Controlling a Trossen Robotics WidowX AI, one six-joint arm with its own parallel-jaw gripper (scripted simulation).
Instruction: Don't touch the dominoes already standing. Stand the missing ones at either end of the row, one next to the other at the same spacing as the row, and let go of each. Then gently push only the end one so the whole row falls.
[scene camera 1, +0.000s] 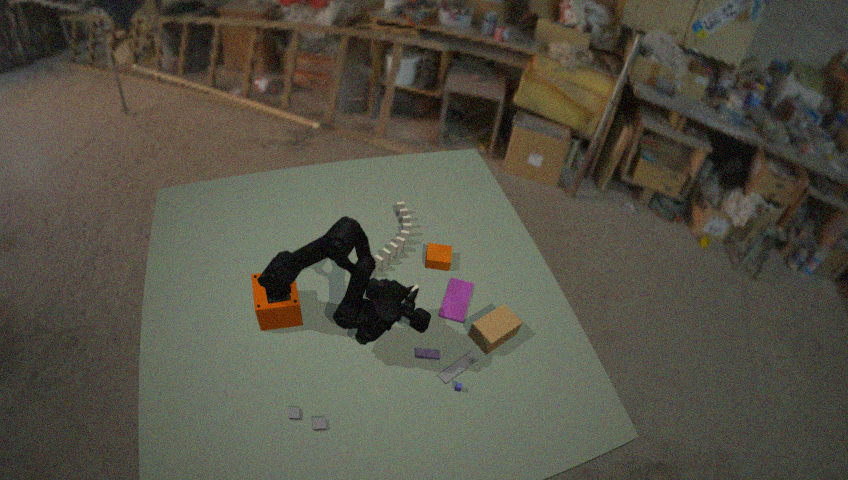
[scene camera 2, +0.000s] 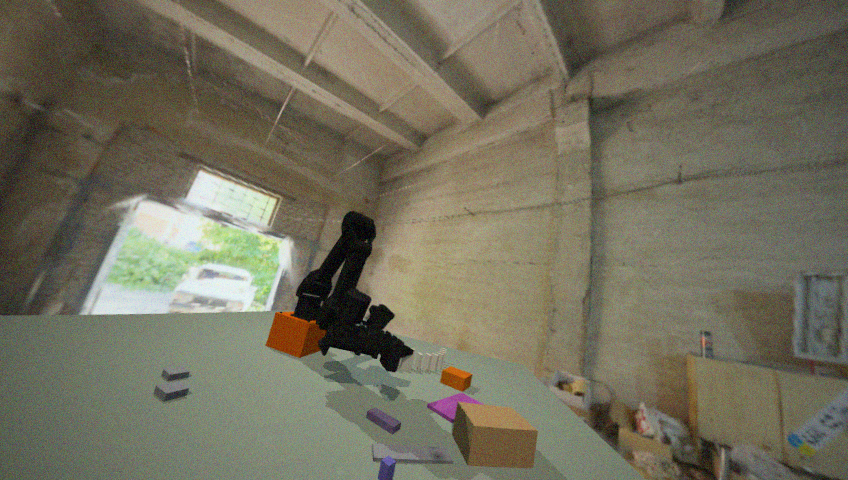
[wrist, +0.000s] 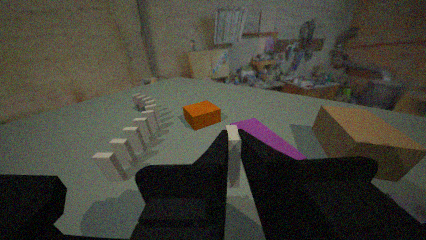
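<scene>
I can see a magenta slab (scene camera 1: 454, 306), and the wrist view gives me the slab (wrist: 253, 126) as well. There is a tan box (scene camera 1: 489, 332). As for my own gripper (scene camera 2: 411, 351), it is in view too, and I find the same gripper (scene camera 1: 416, 288) from another place, while the wrist view also includes the gripper (wrist: 231, 134).
</scene>
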